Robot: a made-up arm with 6 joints.
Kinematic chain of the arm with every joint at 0, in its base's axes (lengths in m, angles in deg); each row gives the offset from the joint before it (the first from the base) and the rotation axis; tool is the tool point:
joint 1: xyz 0 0 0.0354 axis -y
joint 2: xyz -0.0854 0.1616 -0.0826 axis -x
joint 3: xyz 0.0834 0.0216 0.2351 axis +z
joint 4: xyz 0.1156 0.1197 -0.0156 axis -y
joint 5: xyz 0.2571 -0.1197 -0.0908 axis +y
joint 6: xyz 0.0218 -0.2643 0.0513 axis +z
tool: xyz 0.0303 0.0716 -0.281
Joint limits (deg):
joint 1: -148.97..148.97
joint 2: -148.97..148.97
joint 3: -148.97..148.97
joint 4: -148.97..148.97
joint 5: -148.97..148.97
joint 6: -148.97..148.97
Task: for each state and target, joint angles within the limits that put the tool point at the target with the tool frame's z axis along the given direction. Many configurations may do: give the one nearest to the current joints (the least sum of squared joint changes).
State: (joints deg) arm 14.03 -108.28 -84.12 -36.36 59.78 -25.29
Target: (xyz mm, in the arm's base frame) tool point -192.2 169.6 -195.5 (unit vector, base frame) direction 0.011 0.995 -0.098
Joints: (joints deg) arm 7.91 -146.22 -90.17 -15.77 102.35 -32.21
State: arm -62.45 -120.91 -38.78 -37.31 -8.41 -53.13
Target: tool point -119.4 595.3 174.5 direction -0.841 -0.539 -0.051
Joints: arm -90.99 -137.16 -69.60 -42.89 -32.07 -59.62
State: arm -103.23 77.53 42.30 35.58 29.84 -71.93
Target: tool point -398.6 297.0 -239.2 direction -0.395 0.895 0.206
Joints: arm -136.52 111.50 23.84 51.90 61.01 -68.04
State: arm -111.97 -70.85 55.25 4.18 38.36 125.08
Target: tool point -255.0 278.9 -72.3 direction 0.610 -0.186 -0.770
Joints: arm -132.92 -58.81 78.57 -35.84 12.70 100.03
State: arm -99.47 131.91 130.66 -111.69 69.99 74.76
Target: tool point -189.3 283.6 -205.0 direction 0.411 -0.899 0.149
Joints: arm -80.77 138.71 101.69 -93.34 63.04 58.09
